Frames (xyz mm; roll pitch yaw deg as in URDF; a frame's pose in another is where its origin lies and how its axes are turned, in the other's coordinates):
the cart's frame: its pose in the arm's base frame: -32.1 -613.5 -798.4 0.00 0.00 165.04
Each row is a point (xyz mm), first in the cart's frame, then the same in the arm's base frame.
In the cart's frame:
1: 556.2 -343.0 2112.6
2: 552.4 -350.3 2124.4
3: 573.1 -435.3 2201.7
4: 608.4 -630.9 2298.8
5: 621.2 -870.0 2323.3
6: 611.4 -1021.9 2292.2
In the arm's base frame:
1: -480.9 -138.5 1314.2
2: -475.3 -132.5 1326.0
3: -473.4 -45.0 1403.3
4: -457.0 153.1 1500.4
5: -407.7 387.4 1524.9
6: -359.0 531.6 1493.8

